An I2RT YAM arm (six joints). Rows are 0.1 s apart.
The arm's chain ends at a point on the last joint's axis. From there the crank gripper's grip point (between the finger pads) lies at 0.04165 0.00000 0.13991 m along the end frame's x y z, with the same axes.
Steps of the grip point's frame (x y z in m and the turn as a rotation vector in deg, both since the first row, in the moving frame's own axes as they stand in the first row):
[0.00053, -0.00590, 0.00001, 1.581, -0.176, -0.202]
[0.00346, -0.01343, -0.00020, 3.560, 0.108, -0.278]
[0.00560, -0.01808, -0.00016, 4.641, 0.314, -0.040]
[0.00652, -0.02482, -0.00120, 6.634, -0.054, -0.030]
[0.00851, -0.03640, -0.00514, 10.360, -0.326, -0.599]
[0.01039, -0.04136, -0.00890, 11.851, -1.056, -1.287]
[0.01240, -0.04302, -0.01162, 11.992, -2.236, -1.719]
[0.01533, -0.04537, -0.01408, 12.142, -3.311, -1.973]
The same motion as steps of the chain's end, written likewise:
[0.00097, -0.00189, -0.00006, 1.581, -0.176, -0.202]
[0.00322, -0.00454, 0.00015, 3.560, 0.108, -0.278]
[0.00484, -0.00674, 0.00053, 4.641, 0.314, -0.040]
[0.00666, -0.00863, -0.00030, 6.634, -0.054, -0.030]
[0.00944, -0.01079, -0.00305, 10.360, -0.326, -0.599]
[0.01329, -0.01165, -0.00656, 11.851, -1.056, -1.287]
[0.01831, -0.01263, -0.00994, 11.992, -2.236, -1.719]
[0.02395, -0.01443, -0.01295, 12.142, -3.311, -1.973]

